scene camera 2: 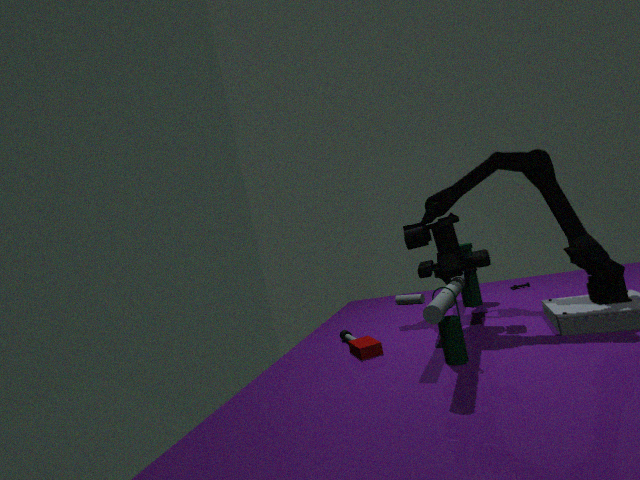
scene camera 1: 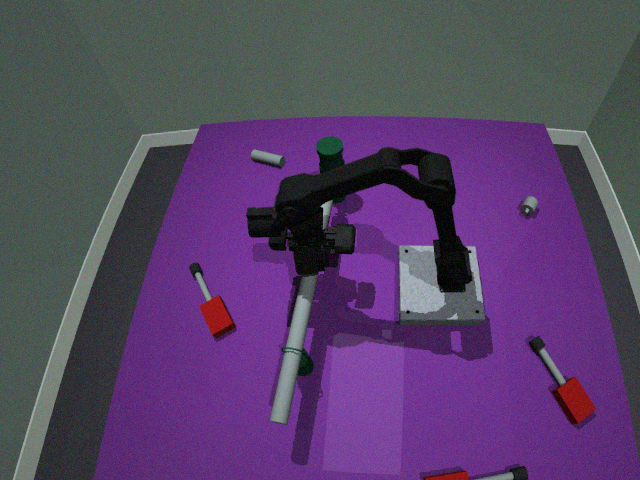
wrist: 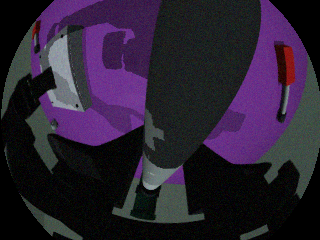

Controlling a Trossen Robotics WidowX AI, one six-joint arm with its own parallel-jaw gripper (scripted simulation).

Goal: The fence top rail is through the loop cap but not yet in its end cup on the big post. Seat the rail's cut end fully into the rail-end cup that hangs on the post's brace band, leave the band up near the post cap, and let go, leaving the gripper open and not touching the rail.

Labels:
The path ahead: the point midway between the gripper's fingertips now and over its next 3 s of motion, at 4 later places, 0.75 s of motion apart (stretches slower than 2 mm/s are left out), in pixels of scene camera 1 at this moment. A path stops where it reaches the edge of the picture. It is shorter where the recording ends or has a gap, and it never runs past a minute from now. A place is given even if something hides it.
My gripper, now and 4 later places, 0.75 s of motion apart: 319,248; 318,247; 319,245; 320,241; 320,235

